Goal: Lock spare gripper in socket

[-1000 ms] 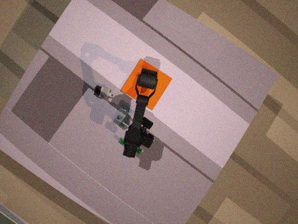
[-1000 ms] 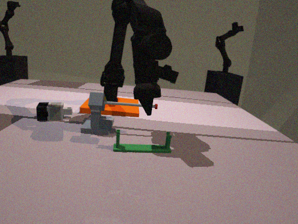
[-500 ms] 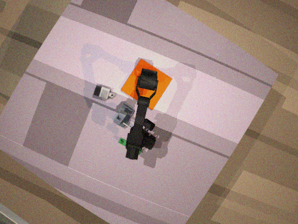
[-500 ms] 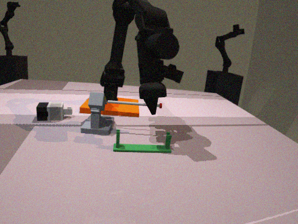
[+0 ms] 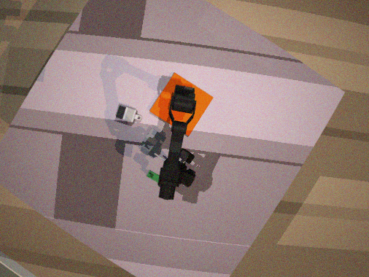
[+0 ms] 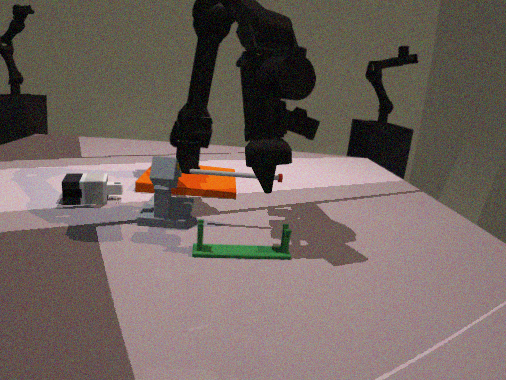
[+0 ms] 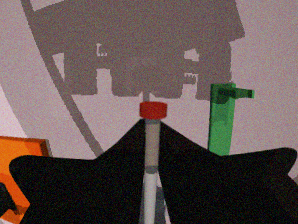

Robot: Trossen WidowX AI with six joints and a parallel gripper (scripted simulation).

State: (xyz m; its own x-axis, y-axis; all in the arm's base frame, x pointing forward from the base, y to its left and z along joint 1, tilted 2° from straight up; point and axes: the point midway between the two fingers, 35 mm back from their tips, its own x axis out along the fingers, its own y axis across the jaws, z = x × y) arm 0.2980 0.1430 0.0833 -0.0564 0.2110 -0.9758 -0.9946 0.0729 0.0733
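Right now my gripper tip is 90 mm short of the green rack, 50 mm to the left of it and 40 mm above it. Also, from my gripper tip: grey mount 20 mm behind, 170 mm to the right, 10 mm below; spare gripper 100 mm behind, 320 mm to the right, 40 mm below.
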